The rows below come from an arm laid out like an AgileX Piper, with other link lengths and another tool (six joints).
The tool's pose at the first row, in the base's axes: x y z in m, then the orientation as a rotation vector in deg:
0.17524, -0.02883, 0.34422, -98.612, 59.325, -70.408
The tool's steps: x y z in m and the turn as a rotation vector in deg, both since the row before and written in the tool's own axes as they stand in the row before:
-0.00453, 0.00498, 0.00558, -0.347, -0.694, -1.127
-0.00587, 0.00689, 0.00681, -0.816, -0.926, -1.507
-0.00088, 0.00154, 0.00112, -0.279, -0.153, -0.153
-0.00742, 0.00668, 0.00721, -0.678, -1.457, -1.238
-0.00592, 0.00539, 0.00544, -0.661, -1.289, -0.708
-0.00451, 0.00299, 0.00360, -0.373, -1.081, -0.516
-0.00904, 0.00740, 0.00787, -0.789, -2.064, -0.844
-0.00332, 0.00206, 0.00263, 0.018, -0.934, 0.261
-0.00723, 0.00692, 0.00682, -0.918, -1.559, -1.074
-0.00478, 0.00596, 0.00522, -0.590, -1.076, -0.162
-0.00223, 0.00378, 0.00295, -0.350, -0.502, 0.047
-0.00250, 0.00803, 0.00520, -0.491, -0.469, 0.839
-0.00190, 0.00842, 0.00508, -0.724, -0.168, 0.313
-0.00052, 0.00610, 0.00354, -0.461, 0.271, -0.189
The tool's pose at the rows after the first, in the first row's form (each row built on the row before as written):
0.17879, -0.02584, 0.33681, -99.989, 58.344, -70.321
0.18278, -0.02231, 0.32681, -102.091, 57.290, -70.082
0.18335, -0.02201, 0.32481, -102.481, 57.300, -69.939
0.18711, -0.01717, 0.31413, -104.511, 56.024, -69.016
0.18956, -0.01347, 0.30553, -106.072, 55.238, -67.931
0.19097, -0.01027, 0.30005, -107.175, 54.498, -67.016
0.19387, -0.00442, 0.28757, -109.220, 53.243, -65.144
0.19465, -0.00203, 0.28359, -109.406, 52.944, -64.015
0.19668, 0.00235, 0.27248, -111.460, 51.822, -62.749
0.19811, 0.00463, 0.26363, -112.454, 51.517, -61.542
0.19891, 0.00532, 0.25845, -112.896, 51.535, -60.888
0.20051, 0.00468, 0.24871, -112.926, 52.375, -59.783
0.20201, 0.00342, 0.23889, -113.376, 53.064, -59.232
0.20324, 0.00176, 0.23213, -113.784, 53.356, -59.504

